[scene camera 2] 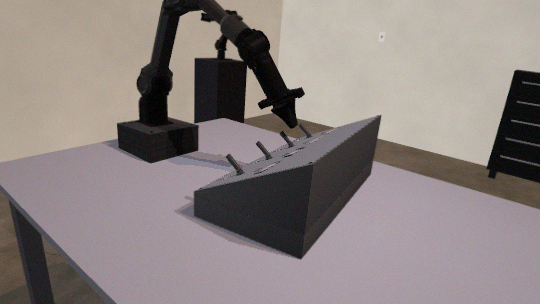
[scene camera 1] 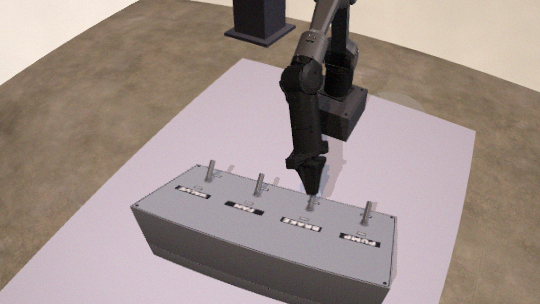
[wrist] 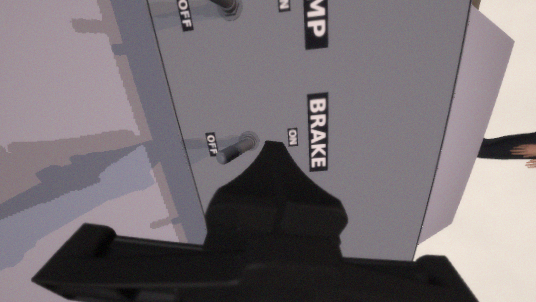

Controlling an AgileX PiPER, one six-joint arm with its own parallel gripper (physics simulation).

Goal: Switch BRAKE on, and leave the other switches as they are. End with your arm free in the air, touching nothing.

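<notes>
The BRAKE lever [scene camera 1: 311,203] [scene camera 2: 287,139] [wrist: 239,148] leans toward its OFF label [wrist: 211,144]. My gripper [scene camera 1: 312,192] [scene camera 2: 293,126] [wrist: 272,152] is shut and empty, pointing down. Its tip is close beside the BRAKE lever and overlaps the lever's top in scene camera 1; whether they touch, I cannot tell. In the wrist view the tip shows between the lever's base and the ON label [wrist: 292,137]. The PUMP lever [scene camera 1: 367,213] [scene camera 2: 304,131] [wrist: 225,6], FAN lever [scene camera 1: 259,184] [scene camera 2: 263,150] and VALVE lever [scene camera 1: 210,171] [scene camera 2: 234,164] lean the same way.
The sloped grey switch box [scene camera 1: 250,237] [scene camera 2: 252,210] [wrist: 380,100] stands on the pale table [scene camera 1: 95,240] [scene camera 2: 425,240]. A dark pedestal [scene camera 1: 259,20] [scene camera 2: 220,87] stands beyond the table. A black drawer cabinet [scene camera 2: 525,130] stands at the far right. Part of a person [wrist: 505,149] shows at the wrist view's right edge.
</notes>
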